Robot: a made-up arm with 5 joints.
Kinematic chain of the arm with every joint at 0, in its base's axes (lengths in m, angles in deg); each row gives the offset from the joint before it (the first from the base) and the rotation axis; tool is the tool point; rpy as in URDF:
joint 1: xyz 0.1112 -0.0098 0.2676 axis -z
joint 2: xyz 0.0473 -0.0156 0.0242 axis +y
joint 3: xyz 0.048 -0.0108 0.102 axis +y
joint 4: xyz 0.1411 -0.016 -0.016 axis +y
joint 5: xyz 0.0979 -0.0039 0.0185 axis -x
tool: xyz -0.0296 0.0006 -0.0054 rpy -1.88 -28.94 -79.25
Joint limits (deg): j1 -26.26..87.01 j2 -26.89..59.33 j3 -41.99..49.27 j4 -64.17..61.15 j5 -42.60..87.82
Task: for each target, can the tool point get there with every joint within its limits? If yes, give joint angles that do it. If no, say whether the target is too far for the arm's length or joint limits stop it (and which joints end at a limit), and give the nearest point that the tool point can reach.
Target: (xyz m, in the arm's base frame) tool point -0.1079 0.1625 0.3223
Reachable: no: joint limits stop it (at a limit: joint 1, joint 2, joint 3, joint 4) | nearest point 0.0635 -0.0470 0.1478 | short by 0.322 m
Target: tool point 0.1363 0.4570 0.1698
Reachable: no: too far | nearest point 0.3353 0.0537 0.1698 | short by 0.450 m
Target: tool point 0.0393 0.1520 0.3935
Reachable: no: joint limits stop it (at a limit: joint 1, joint 2, joint 3, joint 4, joint 5) | nearest point 0.0622 -0.0626 0.5682 | short by 0.278 m
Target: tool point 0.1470 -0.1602 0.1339
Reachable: yes | joints 60.22 38.07 38.53 38.78 -23.46
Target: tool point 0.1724 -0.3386 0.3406
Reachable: yes | joints 71.66 17.73 -19.75 32.00 -3.87
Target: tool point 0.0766 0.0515 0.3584
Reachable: no: joint limits stop it (at a limit: joint 1, joint 2, joint 3, joint 4) | nearest point 0.0671 -0.0466 0.1489 | short by 0.232 m
